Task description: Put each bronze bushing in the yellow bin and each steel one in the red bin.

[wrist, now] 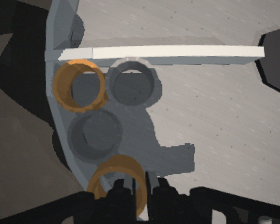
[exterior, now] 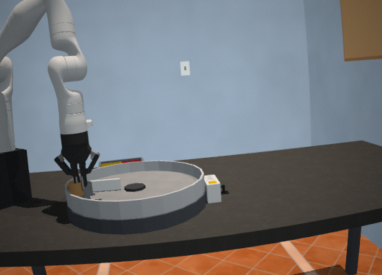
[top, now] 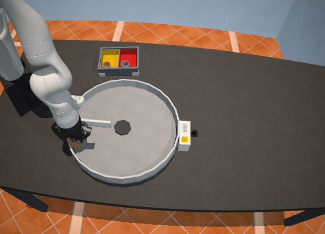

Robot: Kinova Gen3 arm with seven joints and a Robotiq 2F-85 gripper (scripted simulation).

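The yellow bin is 4 cm ahead of my hand, 47 cm to the left of it and 9 cm below it. Also, from my hand: turntable 14 cm ahead, 10 cm to the left, 6 cm below.
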